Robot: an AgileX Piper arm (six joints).
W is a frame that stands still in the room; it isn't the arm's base.
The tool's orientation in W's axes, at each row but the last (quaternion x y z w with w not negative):
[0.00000, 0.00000, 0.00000, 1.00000]
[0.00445, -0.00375, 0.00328, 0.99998]
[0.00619, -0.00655, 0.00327, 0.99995]
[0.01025, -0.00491, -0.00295, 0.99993]
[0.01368, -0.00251, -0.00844, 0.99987]
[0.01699, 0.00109, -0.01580, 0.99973]
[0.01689, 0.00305, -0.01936, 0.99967]
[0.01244, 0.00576, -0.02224, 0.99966]
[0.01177, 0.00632, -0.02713, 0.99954]
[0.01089, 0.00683, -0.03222, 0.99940]
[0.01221, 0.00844, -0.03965, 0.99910]
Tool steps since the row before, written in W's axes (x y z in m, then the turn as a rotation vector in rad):
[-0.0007, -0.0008, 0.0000, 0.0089, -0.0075, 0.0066]
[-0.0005, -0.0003, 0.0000, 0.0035, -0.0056, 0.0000]
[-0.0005, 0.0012, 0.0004, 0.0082, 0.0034, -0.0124]
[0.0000, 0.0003, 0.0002, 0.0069, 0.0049, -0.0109]
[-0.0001, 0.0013, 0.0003, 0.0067, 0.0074, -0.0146]
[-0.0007, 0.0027, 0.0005, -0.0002, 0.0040, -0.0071]
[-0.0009, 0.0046, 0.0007, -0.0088, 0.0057, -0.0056]
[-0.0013, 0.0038, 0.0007, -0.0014, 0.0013, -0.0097]
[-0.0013, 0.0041, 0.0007, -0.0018, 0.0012, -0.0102]
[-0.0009, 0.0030, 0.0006, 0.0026, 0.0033, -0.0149]
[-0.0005, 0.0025, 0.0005, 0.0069, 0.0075, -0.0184]
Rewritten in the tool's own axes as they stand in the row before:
[-0.0007, -0.0008, 0.0000, 0.0089, -0.0075, 0.0066]
[-0.0005, -0.0003, 0.0000, 0.0035, -0.0056, 0.0000]
[-0.0005, 0.0012, 0.0004, 0.0081, 0.0032, -0.0125]
[0.0000, 0.0003, 0.0002, 0.0068, 0.0047, -0.0111]
[-0.0001, 0.0013, 0.0003, 0.0065, 0.0071, -0.0148]
[-0.0008, 0.0027, 0.0004, -0.0003, 0.0037, -0.0072]
[-0.0011, 0.0046, 0.0005, -0.0090, 0.0052, -0.0058]
[-0.0015, 0.0038, 0.0006, -0.0013, 0.0010, -0.0097]
[-0.0015, 0.0040, 0.0006, -0.0017, 0.0009, -0.0102]
[-0.0011, 0.0029, 0.0005, 0.0026, 0.0031, -0.0149]
[-0.0007, 0.0025, 0.0004, 0.0066, 0.0076, -0.0185]

